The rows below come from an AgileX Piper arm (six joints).
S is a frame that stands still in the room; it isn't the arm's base.
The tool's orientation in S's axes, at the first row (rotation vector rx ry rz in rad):
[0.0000, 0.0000, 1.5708]
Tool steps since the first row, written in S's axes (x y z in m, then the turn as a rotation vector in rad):
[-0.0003, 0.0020, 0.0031, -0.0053, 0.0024, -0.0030]
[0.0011, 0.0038, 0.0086, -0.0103, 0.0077, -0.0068]
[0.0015, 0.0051, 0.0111, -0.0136, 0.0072, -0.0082]
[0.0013, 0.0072, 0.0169, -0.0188, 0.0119, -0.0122]
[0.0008, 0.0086, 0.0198, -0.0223, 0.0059, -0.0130]
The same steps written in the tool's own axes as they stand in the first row. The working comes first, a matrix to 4 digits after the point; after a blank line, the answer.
The tool's axes in the first row as the columns of a matrix, in S's axes (used below as rounded here):
[0.0000, -1.0000, 0.0000]
[1.0000, 0.0000, 0.0000]
[0.0000, 0.0000, 1.0000]

[0.0020, 0.0003, 0.0031, 0.0024, 0.0053, -0.0030]
[0.0038, -0.0011, 0.0086, 0.0077, 0.0103, -0.0068]
[0.0051, -0.0015, 0.0111, 0.0072, 0.0136, -0.0082]
[0.0072, -0.0013, 0.0169, 0.0119, 0.0188, -0.0122]
[0.0086, -0.0008, 0.0198, 0.0059, 0.0223, -0.0130]

